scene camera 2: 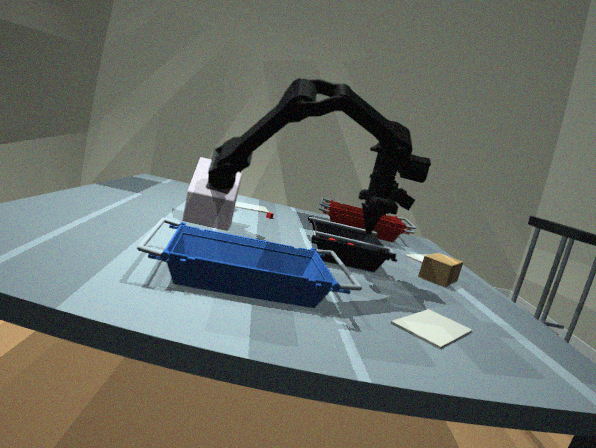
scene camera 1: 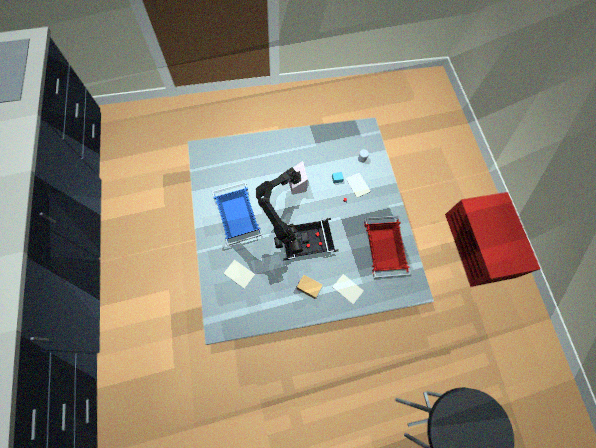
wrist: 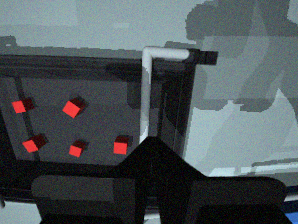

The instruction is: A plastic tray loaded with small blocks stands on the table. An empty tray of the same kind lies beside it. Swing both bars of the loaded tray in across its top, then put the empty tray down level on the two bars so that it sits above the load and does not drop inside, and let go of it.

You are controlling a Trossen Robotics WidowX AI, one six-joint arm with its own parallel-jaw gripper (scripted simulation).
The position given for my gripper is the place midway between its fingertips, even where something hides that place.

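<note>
My gripper point(scene camera 2: 367, 233) holds nothing and is shut, and in the wrist view I find my gripper point(wrist: 151, 141) too. The wrist view also gives me a pale wire bar point(wrist: 148, 52). I see a brown box point(scene camera 2: 438, 268), though in the wrist view the brown box is out of frame. There is a blue tray point(scene camera 2: 203, 259) as well, and scene camera 1 also shows me the blue tray point(scene camera 1: 237, 216).
</note>
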